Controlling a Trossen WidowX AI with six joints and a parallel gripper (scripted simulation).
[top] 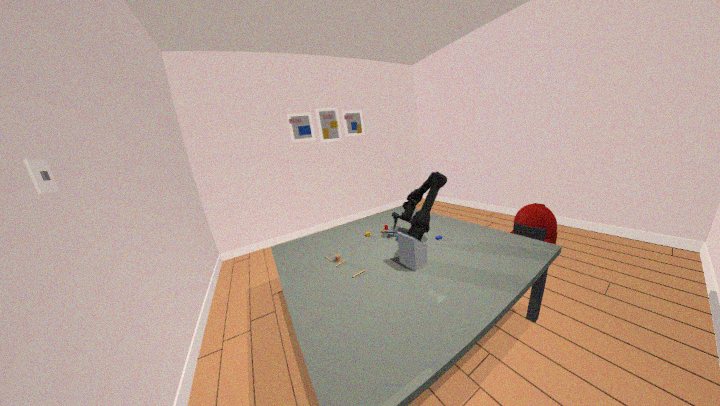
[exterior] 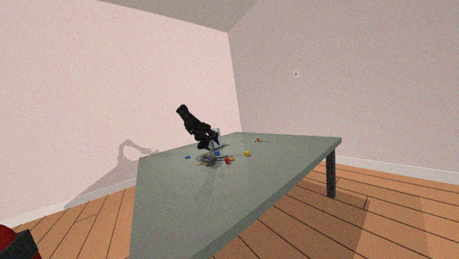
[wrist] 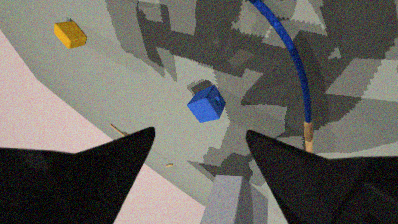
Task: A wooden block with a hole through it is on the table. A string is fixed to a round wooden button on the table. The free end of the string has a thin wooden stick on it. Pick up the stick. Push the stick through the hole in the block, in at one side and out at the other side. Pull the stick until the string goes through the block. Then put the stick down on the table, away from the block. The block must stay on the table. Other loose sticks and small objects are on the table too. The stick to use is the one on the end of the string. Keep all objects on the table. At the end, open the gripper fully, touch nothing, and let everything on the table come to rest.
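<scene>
Right now the thin wooden stick is 10 cm behind my gripper tip, 6 cm below it and 5 cm to the right of it. From my gripper tip the other things lie so: red piece (21 cm ahead, 5 cm to the right, 4 cm below); thin stick (17 cm to the right, 6 cm below, 6 cm ahead); round wooden button (19 cm ahead, 5 cm below, 1 cm to the right).
</scene>
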